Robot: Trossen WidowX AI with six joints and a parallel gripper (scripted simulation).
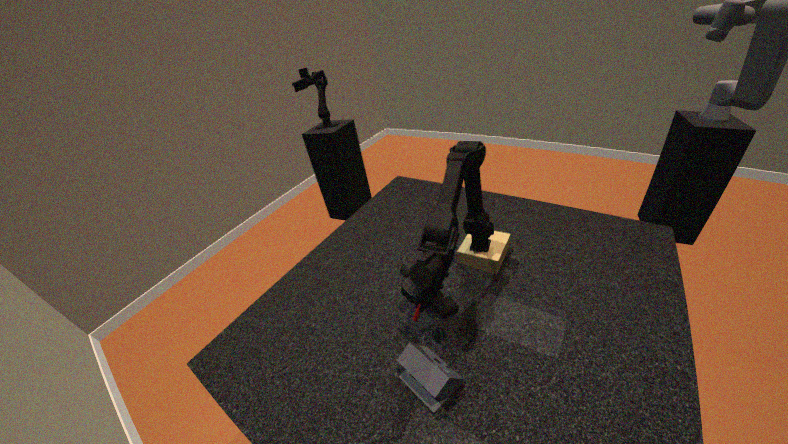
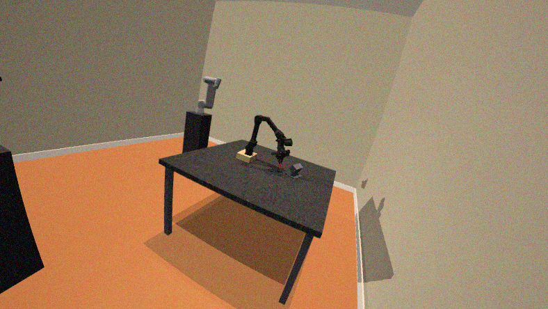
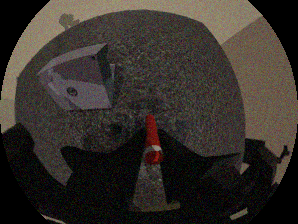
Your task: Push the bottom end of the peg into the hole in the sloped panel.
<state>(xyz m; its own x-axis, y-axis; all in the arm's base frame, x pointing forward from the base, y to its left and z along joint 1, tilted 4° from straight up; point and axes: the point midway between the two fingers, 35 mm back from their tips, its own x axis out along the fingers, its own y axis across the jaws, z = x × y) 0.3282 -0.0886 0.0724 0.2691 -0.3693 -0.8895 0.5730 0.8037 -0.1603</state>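
Right now the grey sloped panel is 130 mm ahead of my gripper tip, 80 mm to the left of it and 40 mm below it. From my gripper tip the other things lie so: red peg (10 mm behind, 10 mm to the left, 10 mm above).
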